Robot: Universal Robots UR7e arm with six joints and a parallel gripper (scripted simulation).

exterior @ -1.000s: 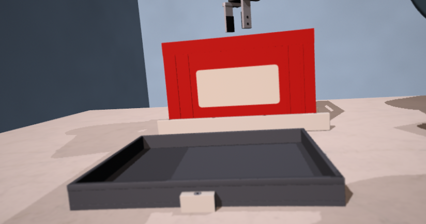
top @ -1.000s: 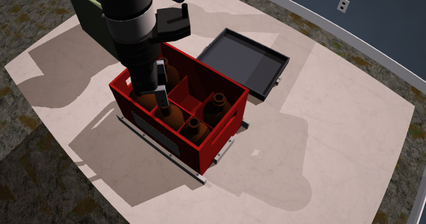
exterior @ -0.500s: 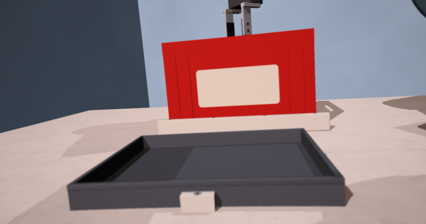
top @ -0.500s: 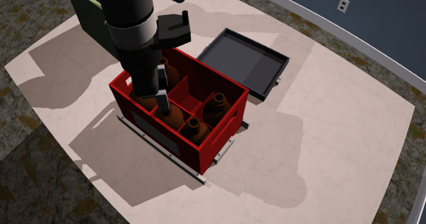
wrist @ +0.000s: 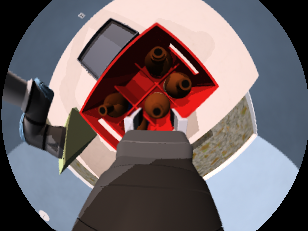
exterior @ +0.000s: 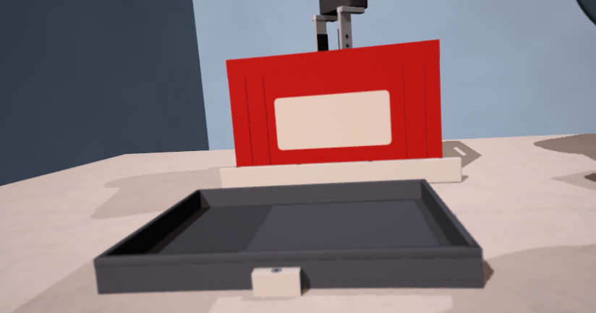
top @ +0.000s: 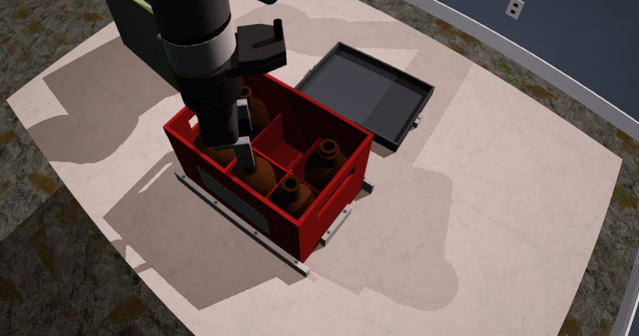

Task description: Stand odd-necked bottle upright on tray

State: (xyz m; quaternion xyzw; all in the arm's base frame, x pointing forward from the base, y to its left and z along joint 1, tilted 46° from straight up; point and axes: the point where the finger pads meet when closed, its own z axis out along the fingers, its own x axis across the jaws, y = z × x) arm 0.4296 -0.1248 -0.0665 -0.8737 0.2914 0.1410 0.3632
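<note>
Now: the red crate 11 cm below my hand, 4 cm to the left of it and 1 cm behind it. From my hand the other things lie so: bottle: 11 cm below, 10 cm to the left, 8 cm ahead; then dark grey tray: 33 cm to the left, 19 cm below, 3 cm behind.
</note>
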